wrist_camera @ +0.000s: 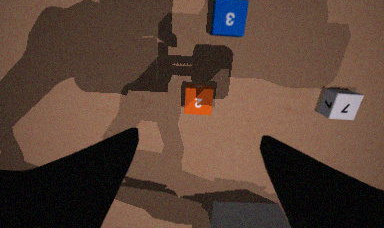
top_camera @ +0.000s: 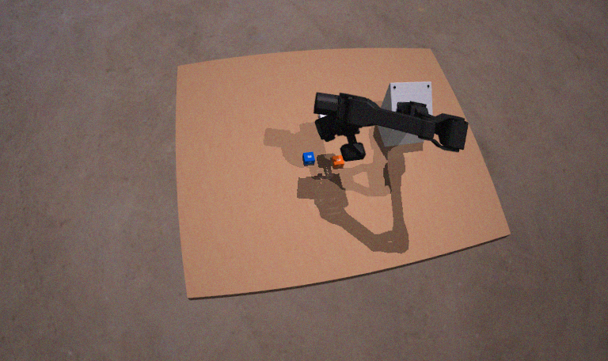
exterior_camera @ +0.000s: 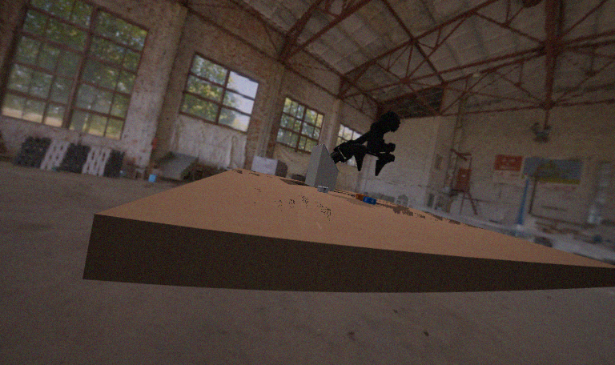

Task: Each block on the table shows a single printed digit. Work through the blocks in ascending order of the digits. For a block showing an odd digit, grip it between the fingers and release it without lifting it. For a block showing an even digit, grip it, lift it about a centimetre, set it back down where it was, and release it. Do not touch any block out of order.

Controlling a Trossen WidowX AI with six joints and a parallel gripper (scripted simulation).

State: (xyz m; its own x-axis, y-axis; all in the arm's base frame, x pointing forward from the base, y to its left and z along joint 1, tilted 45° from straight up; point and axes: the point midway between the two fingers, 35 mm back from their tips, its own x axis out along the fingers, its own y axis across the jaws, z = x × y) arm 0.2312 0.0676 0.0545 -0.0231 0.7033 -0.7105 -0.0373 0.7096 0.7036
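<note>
Now: the orange block 1 cm behind my gripper tip and 10 cm below it. From my gripper tip the other things lie so: white block (18 cm to the right, 10 cm below); then blue block (8 cm ahead, 2 cm to the right, 10 cm below).
</note>
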